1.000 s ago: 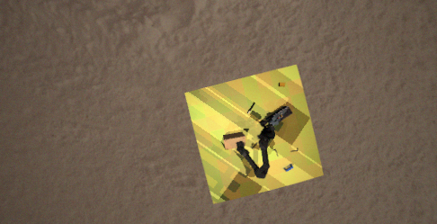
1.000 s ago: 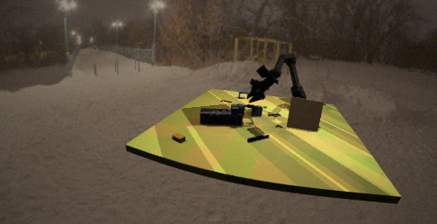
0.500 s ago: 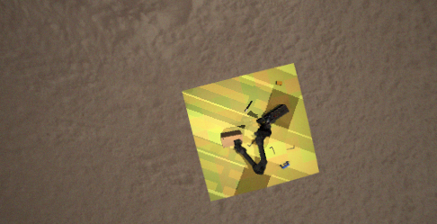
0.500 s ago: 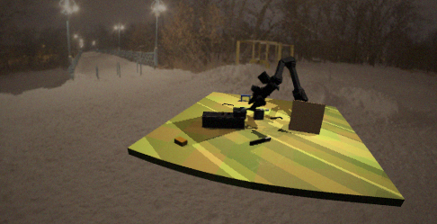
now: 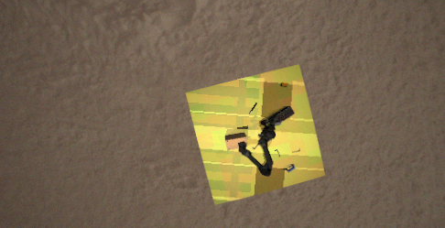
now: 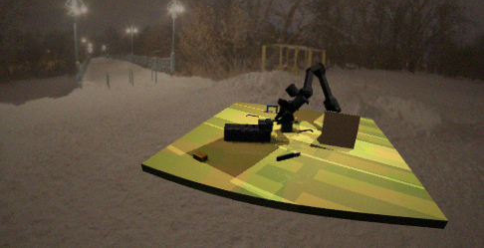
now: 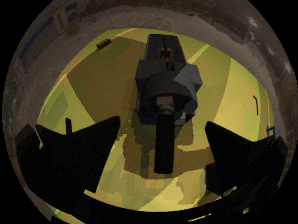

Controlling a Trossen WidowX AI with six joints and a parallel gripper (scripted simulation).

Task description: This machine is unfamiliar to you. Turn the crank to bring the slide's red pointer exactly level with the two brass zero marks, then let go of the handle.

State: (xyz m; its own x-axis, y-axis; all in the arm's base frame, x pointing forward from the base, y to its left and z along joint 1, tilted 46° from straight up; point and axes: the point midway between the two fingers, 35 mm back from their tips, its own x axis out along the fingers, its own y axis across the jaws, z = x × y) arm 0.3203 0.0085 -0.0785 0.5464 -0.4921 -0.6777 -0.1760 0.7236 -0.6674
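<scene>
My gripper tip is 2 cm past the crank handle and 1 cm below it. Round my gripper tip: black stick 20 cm to the left, 10 cm below, 10 cm behind; then red pointer 12 cm ahead, 3 cm below, 2 cm to the left; then grey block 15 cm to the right, 8 cm below, 7 cm behind.
</scene>
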